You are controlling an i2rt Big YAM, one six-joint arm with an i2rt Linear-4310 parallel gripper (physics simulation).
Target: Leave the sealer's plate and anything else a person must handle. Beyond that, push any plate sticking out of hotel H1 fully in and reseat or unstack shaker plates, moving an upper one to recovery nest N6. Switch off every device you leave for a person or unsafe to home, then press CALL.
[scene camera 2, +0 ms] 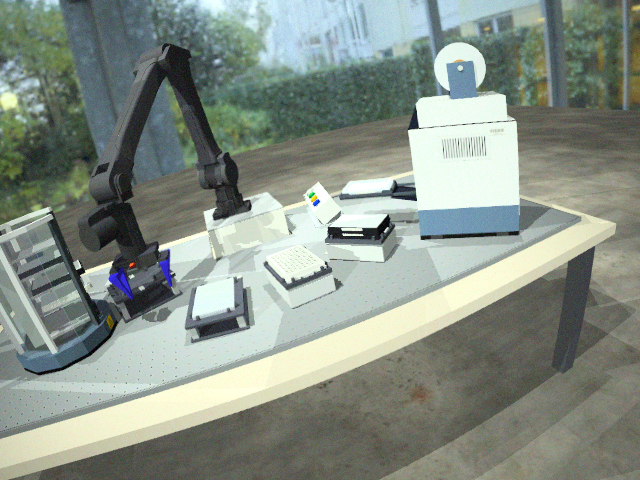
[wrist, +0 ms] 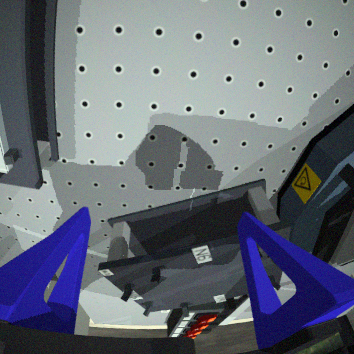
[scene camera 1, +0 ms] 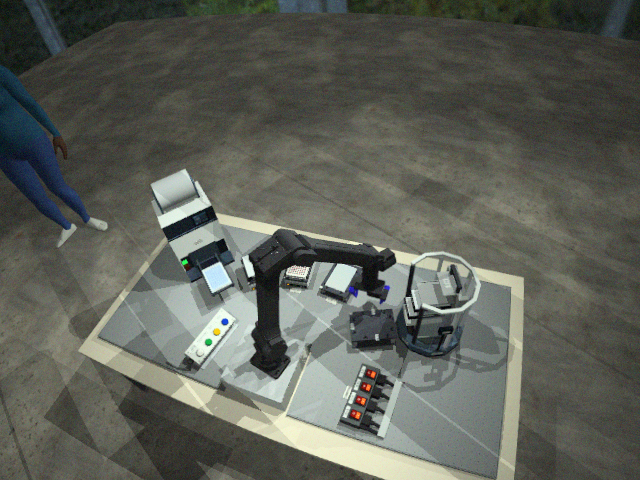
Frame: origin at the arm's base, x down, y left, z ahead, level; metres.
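Seen in the pictures: gripper, fingertip midpoint: (scene camera 2: 151, 291) (wrist: 167, 217) (scene camera 1: 368, 299); arm's base, origin of the base link: (scene camera 2: 232, 211) (scene camera 1: 270, 361).
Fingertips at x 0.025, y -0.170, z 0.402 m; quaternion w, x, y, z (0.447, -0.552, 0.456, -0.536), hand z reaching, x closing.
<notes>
Pixels of each thing's top centre, then the offset from my fingertips to it.
- nest N6, middle of its top: (wrist: 206, 298) (scene camera 2: 137, 275) (scene camera 1: 372, 322) dx -0.014, dy -0.062, dz -0.088 m
- sealer, middle of its top: (scene camera 2: 450, 45) (scene camera 1: 169, 179) dx -0.394, dy +0.802, dz -0.113 m
- white well plate, middle of its top: (scene camera 2: 293, 259) (scene camera 1: 299, 264) dx -0.007, dy +0.331, dz +0.015 m
- stack, middle of its top: (scene camera 2: 358, 220) (scene camera 1: 253, 263) dx -0.020, dy +0.497, dz -0.083 m
- button panel, middle of its top: (scene camera 2: 318, 190) (scene camera 1: 206, 331) dx -0.022, dy +0.452, dz -0.432 m
My gripper (scene camera 1: 369, 292) (scene camera 2: 149, 290) (wrist: 167, 217) is open and empty, above and beside nest N6 (scene camera 1: 372, 330) (wrist: 220, 267), which bears no plate. Hotel H1 (scene camera 1: 429, 348) (scene camera 2: 77, 345) (wrist: 295, 227) has plates on its shelves; how far they stick out is unclear. The sealer (scene camera 1: 192, 232) (scene camera 2: 465, 175) has a pale plate (scene camera 1: 217, 277) (scene camera 2: 368, 187) on its extended tray. A white well plate (scene camera 1: 298, 272) (scene camera 2: 296, 263) sits on one shaker-like device. Another device bears a black, white-topped plate or stack (scene camera 2: 359, 224). The button panel (scene camera 1: 202, 348) (scene camera 2: 328, 209) has blue, yellow, green and white buttons.
A pale plate (scene camera 1: 342, 276) (scene camera 2: 214, 297) lies on a dark stand left of my gripper in scene camera 1. The switch strip (scene camera 1: 350, 421) (wrist: 175, 324) has several lit red switches and plugged cables. A person (scene camera 1: 25, 134) stands beyond the table's left end.
</notes>
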